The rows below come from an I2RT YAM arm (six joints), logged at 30 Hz.
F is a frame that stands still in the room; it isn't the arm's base.
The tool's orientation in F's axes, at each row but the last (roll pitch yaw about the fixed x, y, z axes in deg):
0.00 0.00 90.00
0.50 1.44 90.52
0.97 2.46 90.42
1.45 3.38 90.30
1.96 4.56 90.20
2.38 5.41 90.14
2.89 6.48 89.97
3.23 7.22 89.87
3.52 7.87 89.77
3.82 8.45 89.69
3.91 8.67 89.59
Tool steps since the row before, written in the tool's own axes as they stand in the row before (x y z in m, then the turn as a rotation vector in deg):
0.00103 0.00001 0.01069 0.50 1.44 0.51
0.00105 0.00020 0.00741 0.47 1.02 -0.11
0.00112 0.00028 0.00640 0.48 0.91 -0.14
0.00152 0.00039 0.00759 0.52 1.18 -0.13
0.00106 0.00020 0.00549 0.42 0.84 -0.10
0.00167 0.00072 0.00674 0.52 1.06 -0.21
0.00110 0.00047 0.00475 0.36 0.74 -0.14
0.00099 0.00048 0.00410 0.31 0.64 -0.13
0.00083 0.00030 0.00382 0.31 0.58 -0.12
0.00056 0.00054 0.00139 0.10 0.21 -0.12
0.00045 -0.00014 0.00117 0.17 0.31 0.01
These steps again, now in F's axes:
-0.00001 0.00103 0.01069 -1.44 0.50 0.51
-0.00015 0.00123 0.00738 -1.03 0.46 -0.11
-0.00018 0.00139 0.00635 -0.92 0.47 -0.15
-0.00021 0.00196 0.00749 -1.19 0.51 -0.13
-0.00002 0.00149 0.00539 -0.84 0.41 -0.10
-0.00045 0.00230 0.00658 -1.07 0.50 -0.21
-0.00023 0.00163 0.00461 -0.75 0.35 -0.14
-0.00024 0.00150 0.00396 -0.65 0.30 -0.13
-0.00006 0.00135 0.00368 -0.59 0.30 -0.13
-0.00044 0.00077 0.00133 -0.22 0.08 -0.12
0.00022 0.00062 0.00108 -0.31 0.17 0.01

